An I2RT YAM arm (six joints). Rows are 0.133 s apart.
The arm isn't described. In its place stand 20 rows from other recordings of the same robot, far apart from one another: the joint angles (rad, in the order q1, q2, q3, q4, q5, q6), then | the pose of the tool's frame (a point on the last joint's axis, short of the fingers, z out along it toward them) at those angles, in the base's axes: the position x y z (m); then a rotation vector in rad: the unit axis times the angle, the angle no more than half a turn.
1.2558, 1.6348, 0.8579, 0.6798, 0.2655, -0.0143 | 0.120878 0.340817 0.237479 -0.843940 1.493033 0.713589
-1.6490, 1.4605, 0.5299, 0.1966, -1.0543, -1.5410 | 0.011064 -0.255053 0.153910 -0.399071 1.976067 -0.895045
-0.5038, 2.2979, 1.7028, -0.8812, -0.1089, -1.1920 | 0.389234 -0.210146 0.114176 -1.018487 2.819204 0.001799
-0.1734, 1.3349, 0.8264, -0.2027, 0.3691, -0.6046 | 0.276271 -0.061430 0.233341 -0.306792 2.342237 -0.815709
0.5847, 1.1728, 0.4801, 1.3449, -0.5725, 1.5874 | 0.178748 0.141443 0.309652 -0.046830 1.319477 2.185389
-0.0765, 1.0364, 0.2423, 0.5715, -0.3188, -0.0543 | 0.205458 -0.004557 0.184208 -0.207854 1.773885 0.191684
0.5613, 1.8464, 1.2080, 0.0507, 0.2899, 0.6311 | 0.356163 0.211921 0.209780 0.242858 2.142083 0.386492
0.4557, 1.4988, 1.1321, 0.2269, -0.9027, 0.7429 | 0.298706 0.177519 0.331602 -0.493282 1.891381 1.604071
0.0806, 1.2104, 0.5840, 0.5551, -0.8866, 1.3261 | 0.253760 0.048175 0.258649 0.400078 1.910072 1.721258
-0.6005, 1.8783, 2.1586, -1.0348, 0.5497, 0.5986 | 0.315206 -0.238418 0.419078 1.498741 1.705740 -0.636506
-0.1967, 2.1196, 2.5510, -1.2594, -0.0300, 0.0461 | 0.421231 -0.082853 0.414963 0.276558 2.382591 -0.034397
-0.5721, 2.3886, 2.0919, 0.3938, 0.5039, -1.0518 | 0.469208 -0.322584 0.289976 0.063442 1.732711 -1.629461
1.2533, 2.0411, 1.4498, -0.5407, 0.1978, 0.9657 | 0.138624 0.399438 0.163491 -0.332721 2.720928 0.426192
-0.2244, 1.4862, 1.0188, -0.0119, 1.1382, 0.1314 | 0.307078 -0.103240 0.278725 1.011541 1.655701 -1.206746
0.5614, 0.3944, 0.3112, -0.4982, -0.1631, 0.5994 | 0.095628 0.066970 0.194445 -0.056816 2.266700 0.824883
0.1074, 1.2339, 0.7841, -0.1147, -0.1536, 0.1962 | 0.269542 0.034539 0.251760 0.004448 2.147133 0.341725
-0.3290, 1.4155, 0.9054, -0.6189, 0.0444, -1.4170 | 0.254174 -0.088446 0.208017 -1.459643 2.440506 -0.529888
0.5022, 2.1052, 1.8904, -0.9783, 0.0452, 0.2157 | 0.392604 0.213768 0.245250 -0.383536 2.742859 0.127336
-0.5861, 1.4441, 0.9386, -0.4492, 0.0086, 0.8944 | 0.244252 -0.162532 0.219794 1.708436 1.864980 0.112812
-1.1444, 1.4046, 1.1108, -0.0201, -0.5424, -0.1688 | 0.152218 -0.290655 0.328080 0.528439 1.781136 -0.406801
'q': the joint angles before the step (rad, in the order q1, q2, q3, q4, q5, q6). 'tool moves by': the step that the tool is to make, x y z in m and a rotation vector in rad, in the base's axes. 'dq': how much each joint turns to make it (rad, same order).
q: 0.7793, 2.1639, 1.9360, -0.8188, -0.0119, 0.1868
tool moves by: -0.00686, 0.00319, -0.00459, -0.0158, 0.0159, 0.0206
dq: 0.0148, -0.0021, -0.0167, -0.0079, -0.0029, -0.0050
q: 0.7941, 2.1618, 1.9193, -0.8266, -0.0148, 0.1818
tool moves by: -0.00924, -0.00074, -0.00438, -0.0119, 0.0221, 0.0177
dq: 0.0124, -0.0206, -0.0449, 0.0004, -0.0092, -0.0012
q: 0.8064, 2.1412, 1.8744, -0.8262, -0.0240, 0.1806
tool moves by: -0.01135, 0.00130, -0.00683, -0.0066, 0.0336, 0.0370
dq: 0.0178, -0.0166, -0.0476, 0.0029, -0.0264, -0.0083
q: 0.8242, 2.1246, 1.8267, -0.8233, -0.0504, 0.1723
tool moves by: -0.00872, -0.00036, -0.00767, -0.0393, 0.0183, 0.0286
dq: 0.0141, -0.0064, -0.0327, -0.0159, 0.0058, -0.0186
